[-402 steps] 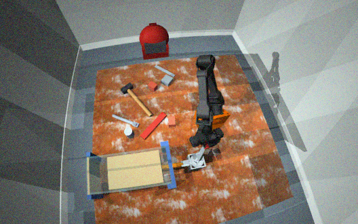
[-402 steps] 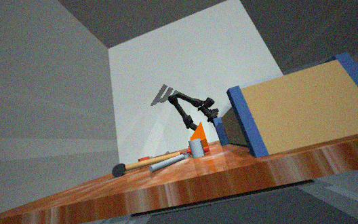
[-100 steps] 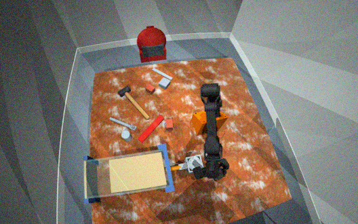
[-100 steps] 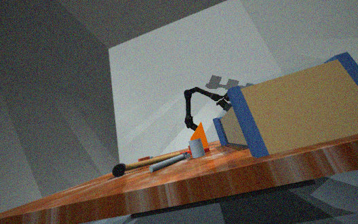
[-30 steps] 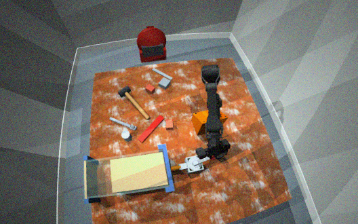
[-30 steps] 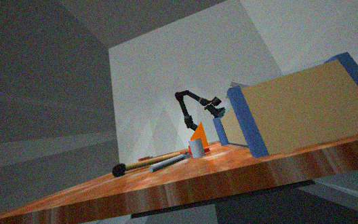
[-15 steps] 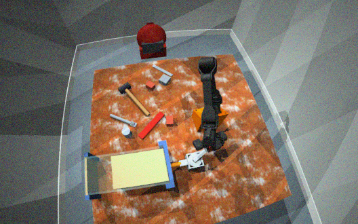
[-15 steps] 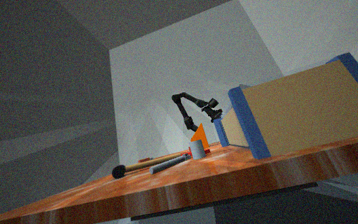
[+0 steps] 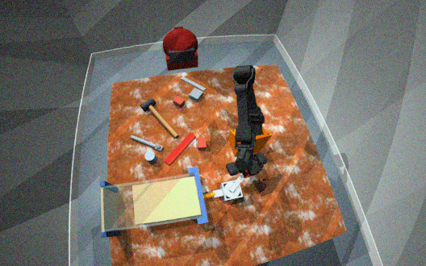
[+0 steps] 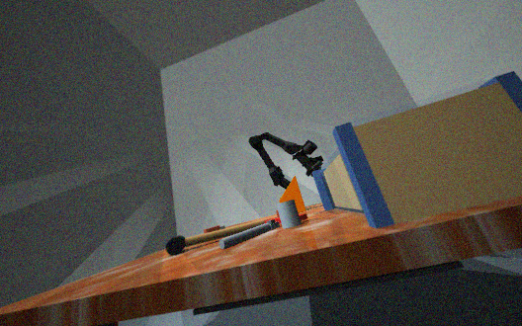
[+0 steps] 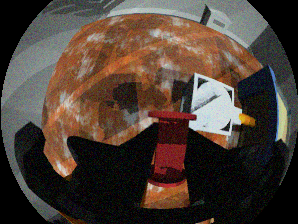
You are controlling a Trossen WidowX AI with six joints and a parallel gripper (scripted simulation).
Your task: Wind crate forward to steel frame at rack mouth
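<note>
Now: the red knob 20 mm to the right of my gripper tip. From my gripper tip the other things lie so: red-knobbed winch handle 30 mm below, 30 mm ahead, 10 mm to the left; blue steel frame 240 mm ahead, 50 mm to the left, 30 mm below; winch 100 mm below, 60 mm ahead, 40 mm to the left.
</note>
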